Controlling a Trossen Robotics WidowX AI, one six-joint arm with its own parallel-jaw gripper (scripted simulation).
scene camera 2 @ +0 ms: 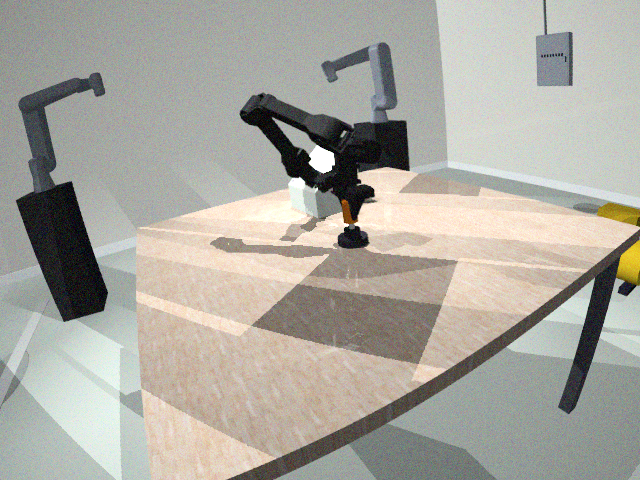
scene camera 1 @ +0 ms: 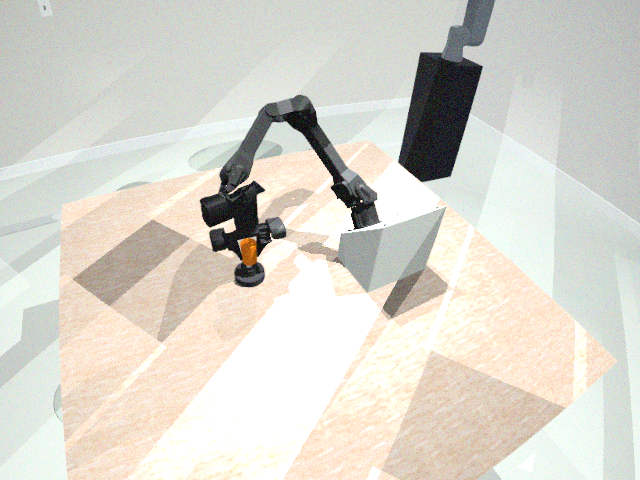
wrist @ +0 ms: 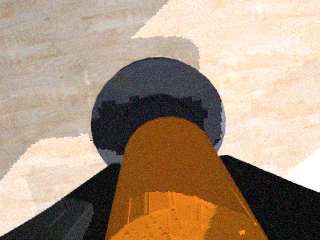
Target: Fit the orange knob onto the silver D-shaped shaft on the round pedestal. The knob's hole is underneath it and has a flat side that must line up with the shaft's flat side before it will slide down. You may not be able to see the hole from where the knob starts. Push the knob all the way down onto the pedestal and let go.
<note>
My gripper carries an orange knob. Further things: a round pedestal.
My gripper also shows in scene camera 2 and in the wrist view.
</note>
